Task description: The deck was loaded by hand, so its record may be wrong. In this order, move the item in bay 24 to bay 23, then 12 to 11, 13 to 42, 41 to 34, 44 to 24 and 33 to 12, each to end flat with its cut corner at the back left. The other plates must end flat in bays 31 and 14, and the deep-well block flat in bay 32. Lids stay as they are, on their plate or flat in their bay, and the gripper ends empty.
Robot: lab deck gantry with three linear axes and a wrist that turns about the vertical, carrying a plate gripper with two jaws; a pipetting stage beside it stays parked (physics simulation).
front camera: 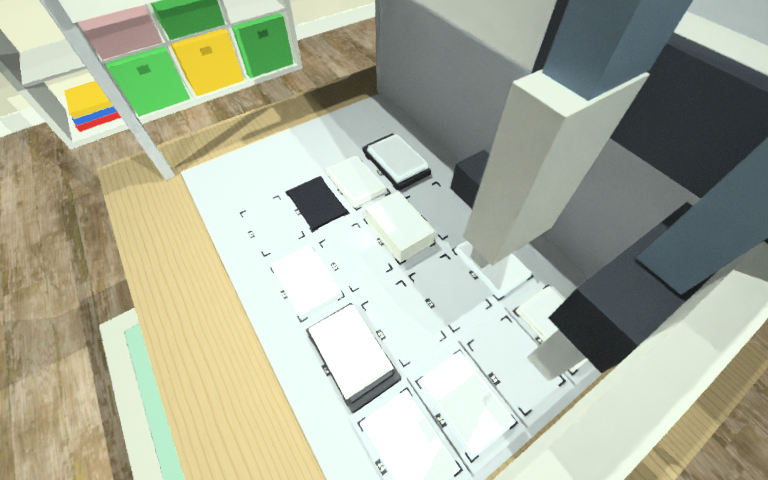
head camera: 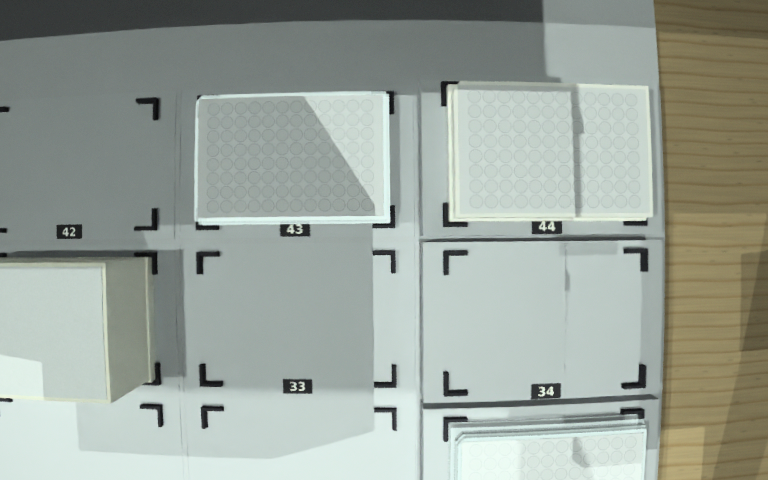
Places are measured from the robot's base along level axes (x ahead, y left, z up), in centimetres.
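Pixels of known places: gripper, between the fingertips: (front camera: 567, 343); robot's base, origin of its link: (front camera: 241, 213).
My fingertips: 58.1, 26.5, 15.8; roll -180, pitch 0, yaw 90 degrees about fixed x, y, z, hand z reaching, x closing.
Note:
Ahead of a thing's pixels: the offset from my fingertips to its top centre, as dx, dy, dz.
My gripper (front camera: 557, 362) hangs near bay 44; one jaw shows near the end of its dark body, holding nothing visible, and the other is hidden. A cream plate {-2.5, +9.9, -12.9} (front camera: 539, 311) (head camera: 549, 152) lies in bay 44, a clear-white plate {-18.9, +9.9, -14.3} (front camera: 509, 271) (head camera: 291, 158) in 43, another {-2.5, -11.5, -12.9} (front camera: 467, 396) (head camera: 555, 452) in 24, its upper-left corner cut in the head view. White plates lie in 14 {-2.5, -22.2, -12.9} (front camera: 404, 435) and 12 {-35.3, -22.2, -14.1} (front camera: 305, 277). White-topped items with dark lower parts sit in 13 {-19.0, -22.1, -12.1} (front camera: 351, 350) and 41 {-51.3, +9.7, -12.1} (front camera: 397, 155). A cream plate {-52.1, -1.2, -14.0} (front camera: 355, 180) lies in 31, the deep-well block {-35.3, -0.8, -11.6} (front camera: 399, 220) (head camera: 50, 322) in 32.
A flat black item {-51.7, -11.5, -15.0} (front camera: 317, 202) lies in bay 21. Bays 11, 22, 23, 33, 34 and 42 show bare corner marks. A tall pale column (front camera: 526, 169) stands beside the gripper and partly overlaps bay 43 in the front view. A grey wall (front camera: 453, 90) borders the deck's back.

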